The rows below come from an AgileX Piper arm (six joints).
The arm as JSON. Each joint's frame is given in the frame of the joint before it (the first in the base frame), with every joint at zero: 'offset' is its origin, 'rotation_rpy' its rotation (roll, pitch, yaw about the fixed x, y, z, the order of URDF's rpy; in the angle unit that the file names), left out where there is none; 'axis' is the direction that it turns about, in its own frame. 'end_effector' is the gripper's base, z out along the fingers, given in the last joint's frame.
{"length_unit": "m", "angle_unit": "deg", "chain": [
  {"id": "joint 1", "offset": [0.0, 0.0, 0.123], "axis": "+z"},
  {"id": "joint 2", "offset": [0.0, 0.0, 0.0], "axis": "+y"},
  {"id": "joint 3", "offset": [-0.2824, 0.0, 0.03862], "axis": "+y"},
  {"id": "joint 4", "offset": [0.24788, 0.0, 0.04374], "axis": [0.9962, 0.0, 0.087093]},
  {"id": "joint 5", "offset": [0.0, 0.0, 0.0], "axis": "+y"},
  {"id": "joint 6", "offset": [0.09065, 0.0, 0.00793], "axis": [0.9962, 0.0, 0.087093]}
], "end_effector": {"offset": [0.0, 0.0, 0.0], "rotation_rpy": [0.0, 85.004, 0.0]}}
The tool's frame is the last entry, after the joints.
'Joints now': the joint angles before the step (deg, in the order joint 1, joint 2, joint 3, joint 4, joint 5, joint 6). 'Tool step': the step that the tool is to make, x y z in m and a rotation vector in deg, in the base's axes. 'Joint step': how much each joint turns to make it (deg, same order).
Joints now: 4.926, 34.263, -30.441, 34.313, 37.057, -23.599
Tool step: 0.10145, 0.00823, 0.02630, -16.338, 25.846, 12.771
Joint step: 0.716, 32.741, -27.396, -14.096, 24.779, -0.418
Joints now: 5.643, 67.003, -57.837, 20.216, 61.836, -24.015
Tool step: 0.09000, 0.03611, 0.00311, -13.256, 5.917, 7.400
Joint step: 8.308, 22.165, -23.003, -13.629, 8.279, 4.009
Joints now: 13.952, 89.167, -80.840, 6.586, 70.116, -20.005
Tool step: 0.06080, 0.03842, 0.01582, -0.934, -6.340, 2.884
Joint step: 4.089, 13.090, -19.545, -3.089, 0.508, 1.332
